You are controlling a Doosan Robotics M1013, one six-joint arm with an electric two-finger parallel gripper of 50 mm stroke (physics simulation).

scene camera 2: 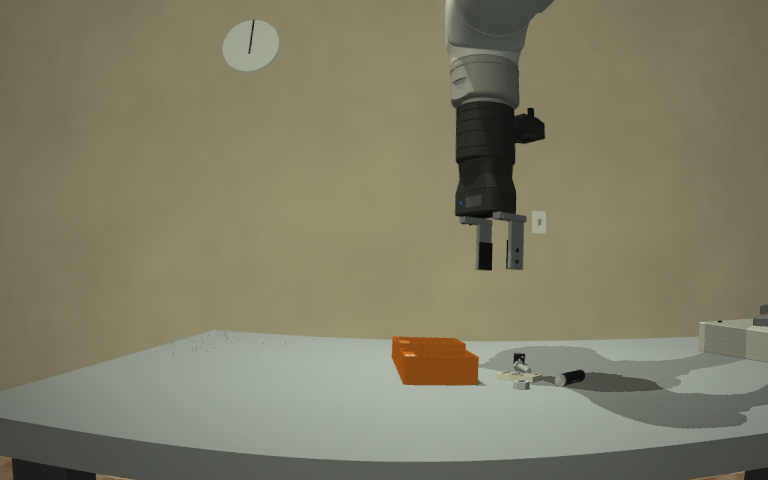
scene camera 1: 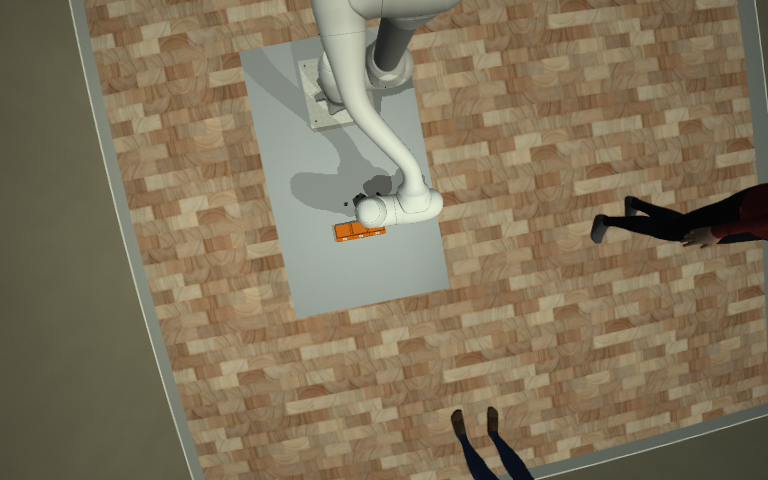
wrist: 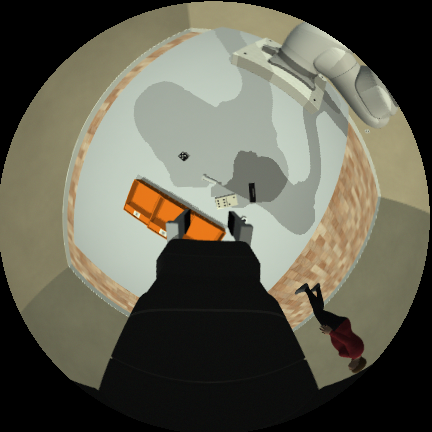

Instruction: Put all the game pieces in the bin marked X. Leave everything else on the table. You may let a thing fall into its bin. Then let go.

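Seen in the pictures: gripper, fingertip midpoint: [scene camera 2: 498, 269] [wrist: 208, 217]; arm's base, origin of the base link: [wrist: 293, 66].
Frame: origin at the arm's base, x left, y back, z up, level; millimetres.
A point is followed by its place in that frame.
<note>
My gripper [scene camera 2: 499, 266] @[y -595, x -84, z 81 mm] [wrist: 208, 217] @[y -595, x -84, z 81 mm] is open and empty, high above the table near the orange bins; the arm hides it in scene camera 1. A black die with pale marks [wrist: 183, 156] @[y -513, x -177, z -37 mm] [scene camera 2: 519, 358] @[y -515, x -173, z -43 mm] [scene camera 1: 346, 203] @[y -509, x -174, z -37 mm] lies on the table apart from the bins. A cream domino-like tile with dark dots [wrist: 226, 201] @[y -576, x -48, z -46 mm] [scene camera 2: 509, 375] @[y -591, x -49, z -47 mm] lies flat nearer the gripper. Three joined orange bins [scene camera 2: 441, 370] @[y -682, x -35, z -36 mm] [scene camera 1: 343, 230] @[y -632, x -240, z -45 mm] stand beside the pieces. In the wrist view the left bin [wrist: 145, 194] @[y -627, x -243, z -46 mm] and middle bin [wrist: 167, 212] @[y -650, x -172, z -46 mm] look empty; a finger partly covers the row. The bin marks are too small to read.
A grey bolt [wrist: 212, 179] @[y -541, x -97, z -45 mm] [scene camera 2: 523, 367] @[y -546, x -99, z -46 mm], a black cylinder [wrist: 252, 192] @[y -533, x 0, z -39 mm] [scene camera 2: 570, 378] @[y -541, x 12, z -45 mm] and a hex nut [scene camera 2: 521, 384] @[y -607, x 16, z -47 mm] [wrist: 244, 219] @[y -601, x 10, z -44 mm] lie on the table near the tile. The robot's base plate [wrist: 250, 56] @[y -100, x -143, z 0 mm] [scene camera 1: 308, 101] @[y 9, x -164, z 4 mm] is at the table's other end. People stand beyond the table.
</note>
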